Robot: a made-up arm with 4 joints.
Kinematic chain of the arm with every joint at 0, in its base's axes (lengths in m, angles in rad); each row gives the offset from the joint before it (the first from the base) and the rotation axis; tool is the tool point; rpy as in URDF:
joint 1: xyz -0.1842 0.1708 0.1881 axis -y
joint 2: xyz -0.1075 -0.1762 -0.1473 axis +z
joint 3: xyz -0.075 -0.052 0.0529 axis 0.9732 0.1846 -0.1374
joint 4: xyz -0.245 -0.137 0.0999 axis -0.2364 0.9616 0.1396
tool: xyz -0.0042 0.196 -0.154 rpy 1.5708 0 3.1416
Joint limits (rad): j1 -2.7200..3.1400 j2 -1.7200..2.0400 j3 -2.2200..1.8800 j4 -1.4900..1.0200
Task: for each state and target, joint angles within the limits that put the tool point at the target. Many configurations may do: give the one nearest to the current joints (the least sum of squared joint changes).
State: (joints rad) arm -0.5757 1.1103 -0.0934 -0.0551
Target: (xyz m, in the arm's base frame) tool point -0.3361 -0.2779 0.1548
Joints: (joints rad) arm -0.6238 1.6663 0.1059 -0.3116
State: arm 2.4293 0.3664 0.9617 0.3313
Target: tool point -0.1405 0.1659 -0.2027
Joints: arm 1.6640 -0.4502 1.1276 0.1284
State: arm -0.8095 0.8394 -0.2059 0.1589
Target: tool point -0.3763 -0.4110 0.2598
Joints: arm -1.1425 1.4541 0.0353 0.4674
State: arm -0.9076 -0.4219 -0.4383 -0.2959
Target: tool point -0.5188 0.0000 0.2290
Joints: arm -0.4246 0.0708 -0.3787 -0.8058
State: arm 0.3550 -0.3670 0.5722 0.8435
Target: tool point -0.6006 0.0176 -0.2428
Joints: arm 0.6995 -0.0950 0.3953 1.0200
